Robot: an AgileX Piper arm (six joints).
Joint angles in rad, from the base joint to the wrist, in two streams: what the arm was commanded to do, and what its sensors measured. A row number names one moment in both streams.
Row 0, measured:
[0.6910 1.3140 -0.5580 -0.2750 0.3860 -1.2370]
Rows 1 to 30, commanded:
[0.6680 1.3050 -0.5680 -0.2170 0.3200 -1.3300]
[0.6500 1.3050 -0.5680 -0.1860 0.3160 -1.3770]
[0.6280 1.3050 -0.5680 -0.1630 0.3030 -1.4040]
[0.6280 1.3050 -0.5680 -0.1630 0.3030 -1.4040]
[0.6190 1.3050 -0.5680 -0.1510 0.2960 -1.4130]
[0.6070 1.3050 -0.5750 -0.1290 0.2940 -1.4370]
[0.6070 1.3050 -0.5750 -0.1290 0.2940 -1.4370]
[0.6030 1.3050 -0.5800 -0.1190 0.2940 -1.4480]
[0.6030 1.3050 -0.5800 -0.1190 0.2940 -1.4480]
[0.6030 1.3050 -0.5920 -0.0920 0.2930 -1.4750]
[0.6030 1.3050 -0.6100 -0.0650 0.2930 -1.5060]
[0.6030 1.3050 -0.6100 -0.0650 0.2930 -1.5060]
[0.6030 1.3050 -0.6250 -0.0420 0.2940 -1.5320]
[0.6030 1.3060 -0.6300 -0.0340 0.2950 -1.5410]
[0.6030 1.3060 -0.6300 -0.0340 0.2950 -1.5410]
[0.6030 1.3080 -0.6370 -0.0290 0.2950 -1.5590]
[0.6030 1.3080 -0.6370 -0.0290 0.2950 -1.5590]
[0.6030 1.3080 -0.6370 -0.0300 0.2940 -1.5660]
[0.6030 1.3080 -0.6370 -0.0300 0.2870 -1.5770]
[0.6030 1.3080 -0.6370 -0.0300 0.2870 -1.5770]
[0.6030 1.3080 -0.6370 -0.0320 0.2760 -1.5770]
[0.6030 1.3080 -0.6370 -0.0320 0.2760 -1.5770]
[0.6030 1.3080 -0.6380 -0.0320 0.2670 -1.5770]
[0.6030 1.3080 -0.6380 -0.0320 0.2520 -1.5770]
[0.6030 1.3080 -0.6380 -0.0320 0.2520 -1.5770]
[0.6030 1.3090 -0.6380 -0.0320 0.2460 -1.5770]
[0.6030 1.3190 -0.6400 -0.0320 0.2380 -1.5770]
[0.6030 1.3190 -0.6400 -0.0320 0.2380 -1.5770]
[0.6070 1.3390 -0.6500 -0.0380 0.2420 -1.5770]
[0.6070 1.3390 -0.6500 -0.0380 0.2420 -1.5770]
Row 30, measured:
[0.6090 1.3260 -0.6210 -0.0370 0.3100 -1.5660]
